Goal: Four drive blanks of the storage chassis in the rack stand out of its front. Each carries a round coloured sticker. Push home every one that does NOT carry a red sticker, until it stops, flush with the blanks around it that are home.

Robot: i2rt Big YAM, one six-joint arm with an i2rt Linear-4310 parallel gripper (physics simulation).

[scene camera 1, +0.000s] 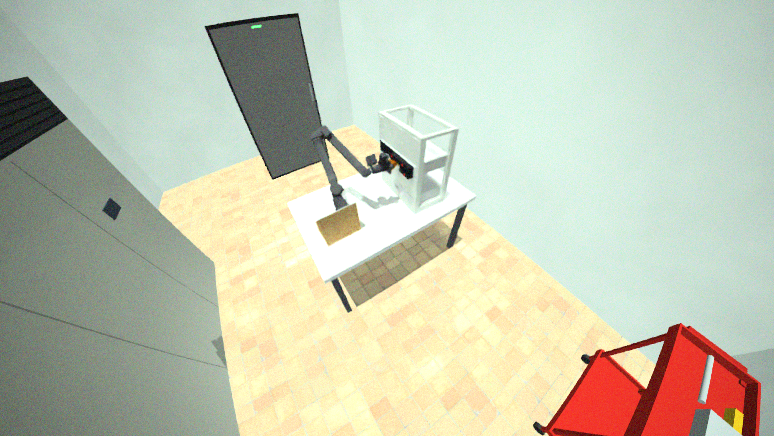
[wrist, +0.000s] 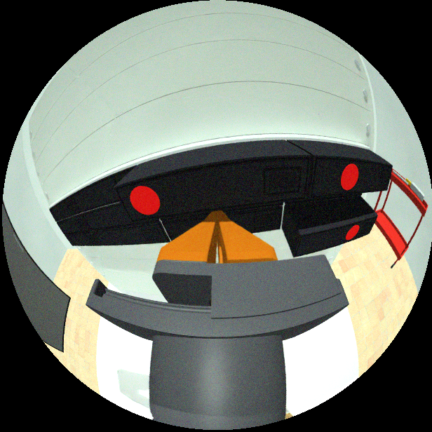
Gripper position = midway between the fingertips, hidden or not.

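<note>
My gripper (wrist: pixel 216 215) is visible, as is a white rack (scene camera 1: pixel 417 155).
</note>
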